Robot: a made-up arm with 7 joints.
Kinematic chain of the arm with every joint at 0, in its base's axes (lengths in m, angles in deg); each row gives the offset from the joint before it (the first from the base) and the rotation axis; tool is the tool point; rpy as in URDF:
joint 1: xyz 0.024 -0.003 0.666 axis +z
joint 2: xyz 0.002 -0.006 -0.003 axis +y
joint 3: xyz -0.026 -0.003 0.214 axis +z
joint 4: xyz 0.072 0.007 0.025 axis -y
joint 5: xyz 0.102 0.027 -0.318 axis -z
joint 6: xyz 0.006 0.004 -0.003 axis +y
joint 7: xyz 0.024 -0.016 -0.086 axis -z
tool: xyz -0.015 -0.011 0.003 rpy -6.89 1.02 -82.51
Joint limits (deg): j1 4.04..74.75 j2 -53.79..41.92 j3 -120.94..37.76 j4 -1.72..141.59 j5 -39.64..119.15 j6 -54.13..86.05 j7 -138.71..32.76
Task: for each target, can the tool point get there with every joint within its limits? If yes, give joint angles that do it. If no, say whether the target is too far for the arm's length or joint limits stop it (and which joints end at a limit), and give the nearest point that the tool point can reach.
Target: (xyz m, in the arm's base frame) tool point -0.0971 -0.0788 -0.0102
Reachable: no: joint limits stop it (at a limit: joint 1, joint 2, joint 5) | nearest point -0.0146 0.0561 0.4057 | short by 0.445 m
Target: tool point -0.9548 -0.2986 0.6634
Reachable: no: too far | nearest point -0.5401 -0.2917 0.8205 | short by 0.443 m
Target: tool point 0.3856 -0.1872 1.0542
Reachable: yes | joints 11.46 -4.58 -39.05 100.94 40.33 43.45 0.38
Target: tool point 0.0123 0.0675 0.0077
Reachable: no: joint limits stop it (at a limit: joint 1, joint 2, joint 5) | nearest point 0.0434 0.1225 0.3820 | short by 0.380 m
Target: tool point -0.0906 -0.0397 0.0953
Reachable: no: joint limits stop it (at a limit: joint 1, joint 2, joint 5) | nearest point -0.0239 0.0591 0.4066 | short by 0.333 m
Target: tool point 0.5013 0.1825 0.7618
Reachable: yes | joints 33.71 17.00 -12.27 78.17 -6.60 33.23 -51.16
